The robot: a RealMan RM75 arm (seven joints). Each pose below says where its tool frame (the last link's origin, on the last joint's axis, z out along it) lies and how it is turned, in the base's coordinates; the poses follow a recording.
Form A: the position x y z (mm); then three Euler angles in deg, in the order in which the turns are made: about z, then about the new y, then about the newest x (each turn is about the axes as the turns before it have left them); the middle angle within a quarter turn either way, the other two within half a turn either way.
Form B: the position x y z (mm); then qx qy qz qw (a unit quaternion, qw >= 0). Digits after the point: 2 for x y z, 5 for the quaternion.
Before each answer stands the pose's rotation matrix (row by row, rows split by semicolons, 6 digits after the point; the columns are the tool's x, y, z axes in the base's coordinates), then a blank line. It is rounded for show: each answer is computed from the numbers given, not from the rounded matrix.
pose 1, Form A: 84.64 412.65 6.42 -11.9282 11.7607 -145.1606
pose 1, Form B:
0.957868 -0.283565 -0.045603; -0.202347 -0.778968 0.593519; -0.203825 -0.559286 -0.803527

84.64 412.65 6.42 -0.94079 0.12912 0.06628 0.30634
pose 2, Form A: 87.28 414.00 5.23 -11.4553 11.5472 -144.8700
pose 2, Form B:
0.960243 -0.275320 -0.046169; -0.194584 -0.778680 0.596485; -0.200175 -0.563787 -0.801295

87.28 414.00 5.23 -0.94077 0.12487 0.06546 0.30833
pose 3, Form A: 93.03 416.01 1.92 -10.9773 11.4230 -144.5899
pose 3, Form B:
0.962257 -0.267853 -0.048129; -0.186648 -0.778261 0.599560; -0.198051 -0.567947 -0.798881

93.03 416.01 1.92 -0.94066 0.12079 0.06543 0.31029
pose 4, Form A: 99.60 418.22 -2.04 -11.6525 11.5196 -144.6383
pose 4, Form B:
0.959662 -0.277907 -0.042614; -0.197907 -0.775364 0.599703; -0.199703 -0.567078 -0.799087

99.60 418.22 -2.04 -0.93996 0.12655 0.06445 0.31033
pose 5, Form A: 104.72 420.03 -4.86 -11.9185 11.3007 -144.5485
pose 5, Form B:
0.959473 -0.279441 -0.036403; -0.202516 -0.773573 0.600476; -0.195958 -0.568768 -0.798813

104.72 420.03 -4.86 -0.93966 0.12823 0.06182 0.31108
